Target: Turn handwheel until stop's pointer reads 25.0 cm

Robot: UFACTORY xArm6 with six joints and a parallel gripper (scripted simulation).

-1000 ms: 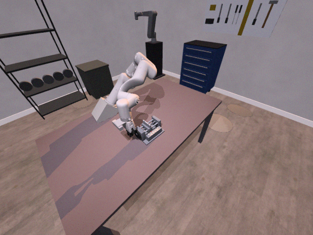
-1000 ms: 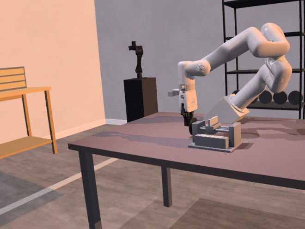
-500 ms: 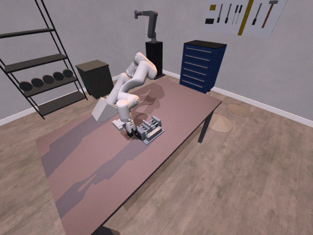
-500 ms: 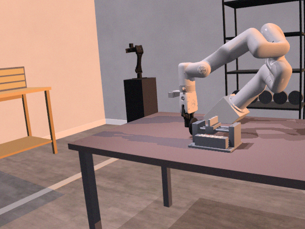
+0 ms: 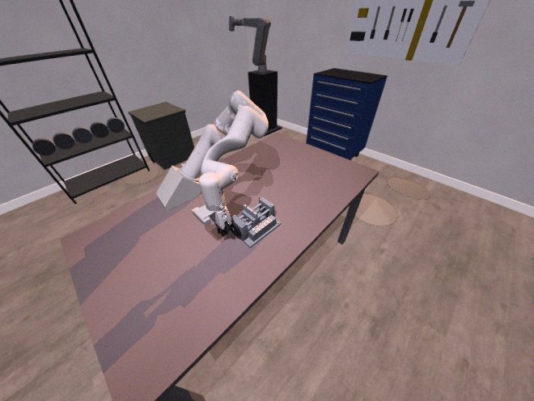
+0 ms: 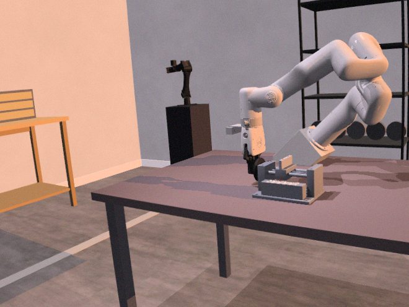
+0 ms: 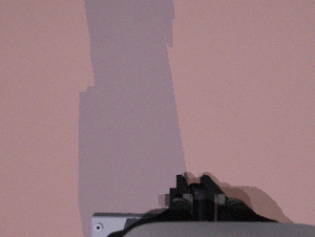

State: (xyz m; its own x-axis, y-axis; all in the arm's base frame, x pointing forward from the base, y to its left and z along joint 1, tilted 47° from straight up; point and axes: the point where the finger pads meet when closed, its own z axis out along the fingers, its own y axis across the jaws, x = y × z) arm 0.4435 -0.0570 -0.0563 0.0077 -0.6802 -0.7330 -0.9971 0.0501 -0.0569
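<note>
My hand is 14 cm to the right of the sliding stop block, 4 cm short of it and 2 cm below it. The rest, counted from my hand: black handwheel 2 cm to the left, 1 cm ahead.
</note>
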